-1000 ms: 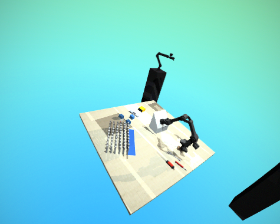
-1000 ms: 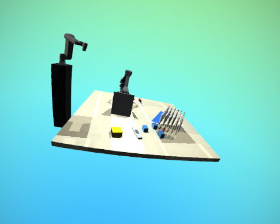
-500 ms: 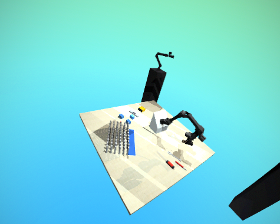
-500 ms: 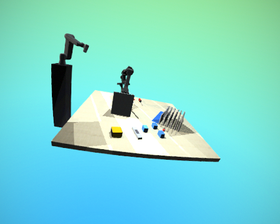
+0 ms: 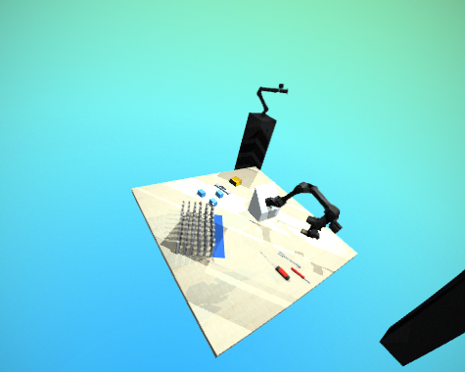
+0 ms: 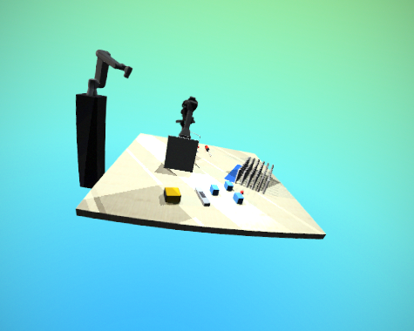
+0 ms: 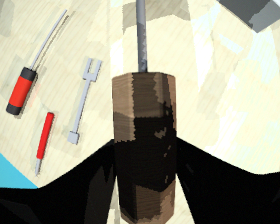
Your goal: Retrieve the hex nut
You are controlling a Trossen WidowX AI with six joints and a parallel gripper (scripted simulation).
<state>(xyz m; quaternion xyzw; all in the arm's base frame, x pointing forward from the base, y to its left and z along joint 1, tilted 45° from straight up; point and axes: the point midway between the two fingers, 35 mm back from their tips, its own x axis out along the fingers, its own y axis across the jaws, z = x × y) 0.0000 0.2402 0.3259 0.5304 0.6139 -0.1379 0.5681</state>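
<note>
My gripper tip is 8 cm to the left of the wooden-handled tool, 6 cm short of it and 1 cm below it. The rest, counted from my gripper tip: grey forked tool 17 cm below, 12 cm ahead, 3 cm to the left; blue taped strip 45 cm ahead, 36 cm to the right, 17 cm below; red tool 18 cm to the left, 16 cm below, 13 cm ahead.
</note>
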